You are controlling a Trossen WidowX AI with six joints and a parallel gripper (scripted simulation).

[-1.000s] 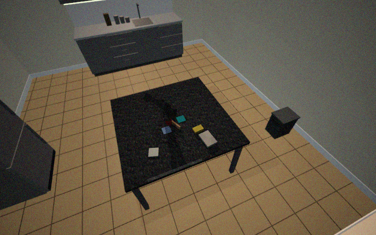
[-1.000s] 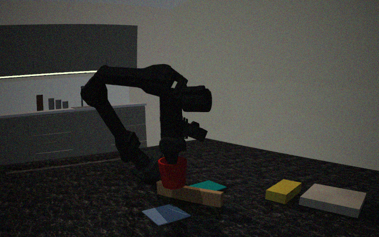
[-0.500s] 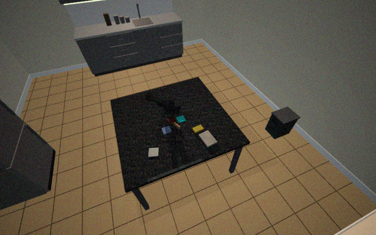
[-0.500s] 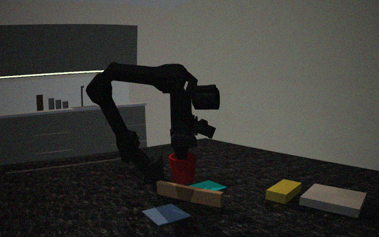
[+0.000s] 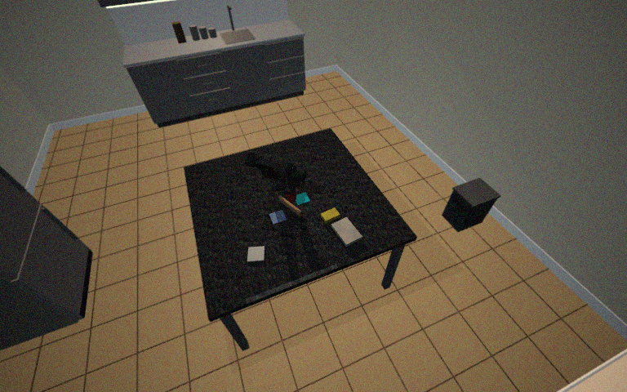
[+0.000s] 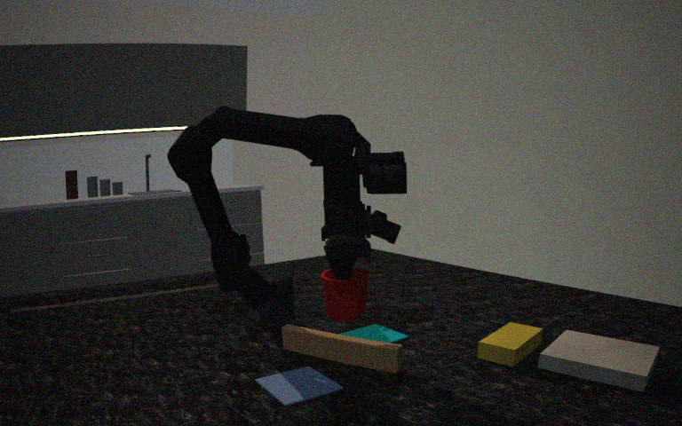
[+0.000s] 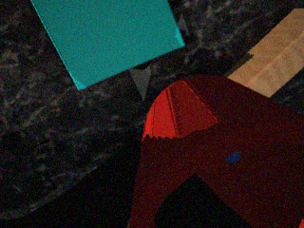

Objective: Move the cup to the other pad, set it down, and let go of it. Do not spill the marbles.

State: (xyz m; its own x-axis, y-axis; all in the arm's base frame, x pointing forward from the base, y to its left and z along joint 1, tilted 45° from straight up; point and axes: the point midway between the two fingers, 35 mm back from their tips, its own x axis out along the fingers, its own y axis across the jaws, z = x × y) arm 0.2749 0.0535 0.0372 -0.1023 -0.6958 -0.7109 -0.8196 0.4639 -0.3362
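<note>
Now: gripper tip 4 cm short of the green marble, 2 cm to the left of it and 2 cm above it. Round my gripper tip: red cup (2 cm ahead, 2 cm to the right); wooden bar (3 cm ahead, 4 cm to the right, 9 cm below); blue marble (3 cm ahead, 4 cm to the right, 2 cm below).
</note>
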